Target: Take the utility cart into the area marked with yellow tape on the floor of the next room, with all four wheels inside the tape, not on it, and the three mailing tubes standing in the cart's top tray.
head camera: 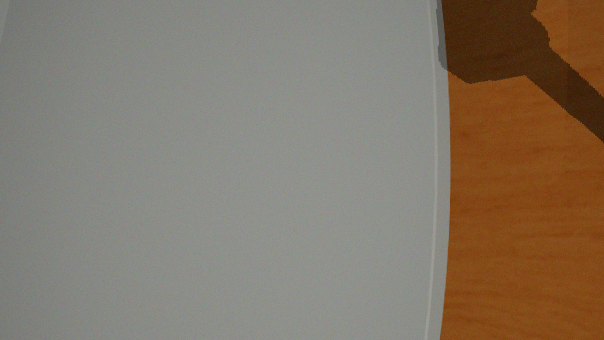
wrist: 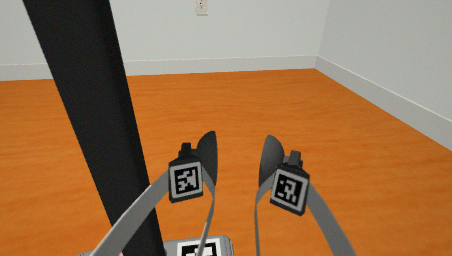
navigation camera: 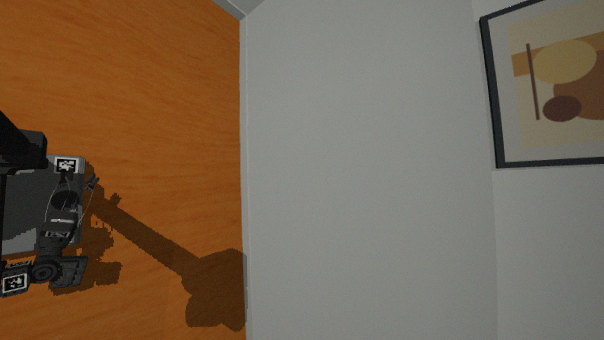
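Where they show: gripper, between the fingertips: (wrist: 240, 151) (navigation camera: 83, 170); robot's base, origin of its link: (navigation camera: 65, 198).
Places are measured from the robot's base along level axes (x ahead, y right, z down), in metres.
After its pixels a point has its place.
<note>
My gripper (navigation camera: 92, 182) (wrist: 240, 151) {y -0.103, x 0.039, z -0.361 m} is open, with nothing between its two fingertips. In the wrist view it hangs over the wooden floor, in front of my black mast. In the navigation view it is small, at the left, beside my base's edge. The utility cart, the three mailing tubes and the yellow tape do not show in the head, navigation or wrist view.
A grey wall (head camera: 215, 170) {y 0.035, x 0.904, z -0.914 m} (navigation camera: 370, 200) {y 0.031, x 0.904, z -0.995 m} (wrist: 260, 30) {y -1.445, x 0.429, z -0.250 m} meets the wooden floor (head camera: 525, 215) {y -0.050, x 0.573, z -0.001 m} (navigation camera: 165, 125) {y -0.404, x 0.362, z 0.000 m} (wrist: 240, 105) {y -0.917, x 0.213, z 0.000 m} at a baseboard. A framed picture (navigation camera: 565, 90) {y -0.318, x 0.869, z -1.607 m} hangs at the right. My black mast (wrist: 95, 105) {y -0.116, x -0.063, z -0.401 m} crosses the wrist view's left side; a room corner is at its right.
</note>
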